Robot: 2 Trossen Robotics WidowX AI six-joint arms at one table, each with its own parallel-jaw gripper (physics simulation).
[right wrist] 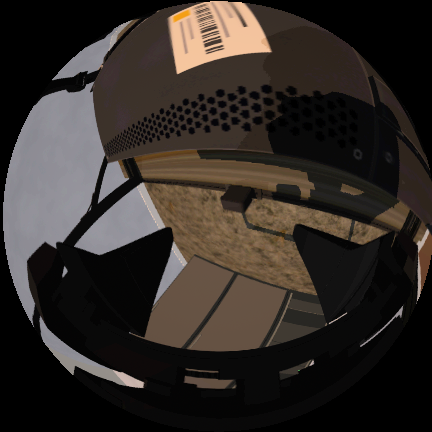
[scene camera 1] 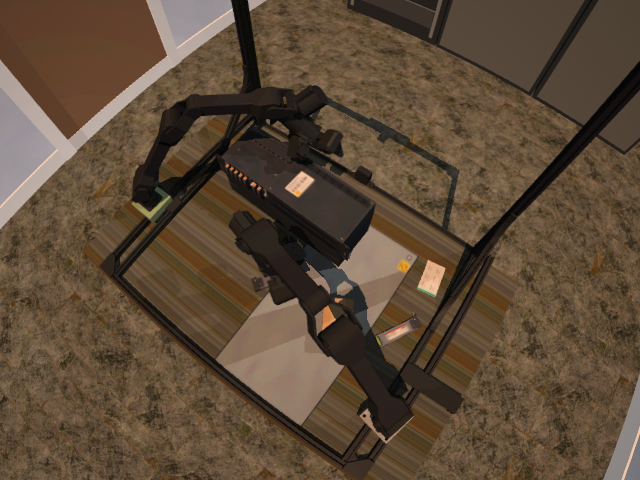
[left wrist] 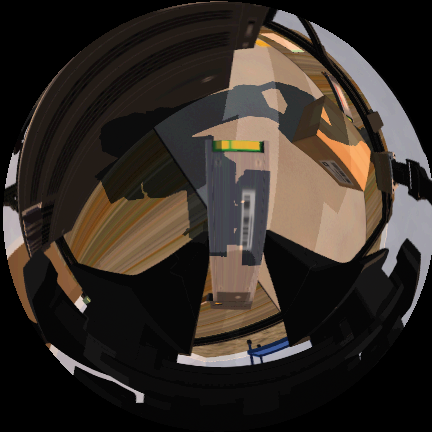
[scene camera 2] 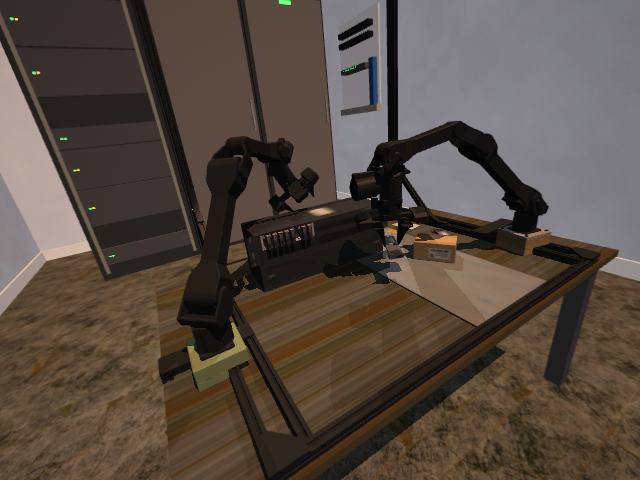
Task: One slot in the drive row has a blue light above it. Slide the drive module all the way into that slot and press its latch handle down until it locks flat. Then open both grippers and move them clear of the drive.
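Frame: origin at the left arm's base, x ahead, y left, z up, level; millimetres.
Where they show: left gripper, fingertip midpoint: (left wrist: 235, 236) (scene camera 2: 391, 245); right gripper, fingertip midpoint: (right wrist: 235, 232) (scene camera 2: 303, 204); left arm's base, origin of the base link: (scene camera 1: 387, 416) (left wrist: 394, 171) (scene camera 2: 523, 229); right arm's base, origin of the base link: (scene camera 1: 150, 199) (scene camera 2: 215, 344).
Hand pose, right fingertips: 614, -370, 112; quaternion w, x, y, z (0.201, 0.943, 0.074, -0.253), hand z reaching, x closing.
Observation:
Each offset is from my right fingertips to the top centre of the thing, as dx, dy, dz. "spot": to the spot under its first point. Level surfaces: height alone.
The black server chassis @[+8, +136, +2] (scene camera 1: 318, 205) (scene camera 2: 337, 224) (left wrist: 141, 80) (right wrist: 241, 100) lies on the table, its drive row @[spot: +101, +237, -4] (scene camera 1: 244, 178) (scene camera 2: 287, 240) facing the picture's left. I see orange lights there and cannot make out a blue one. My left gripper (scene camera 2: 396, 238) (left wrist: 235, 236) is shut on the long grey drive module @[-152, +336, -65] (left wrist: 235, 193) (scene camera 2: 391, 250). It holds the module just above the grey mat @[dz -171] (scene camera 1: 280, 362) (scene camera 2: 475, 281), beside the chassis' far end. My right gripper (right wrist: 235, 232) (scene camera 2: 282, 202) is open and empty over the chassis' rear top edge.
A cardboard box @[-345, +292, -112] (scene camera 2: 434, 248) (left wrist: 338, 153) (scene camera 1: 328, 318) sits on the mat close to the left gripper. A pale card @[-438, -11, -172] (scene camera 1: 431, 277) and a small flat module @[-473, +176, -164] (scene camera 1: 398, 331) lie near the table's right edge. Black frame rails and posts ring the table. Server racks (scene camera 2: 128, 143) stand behind.

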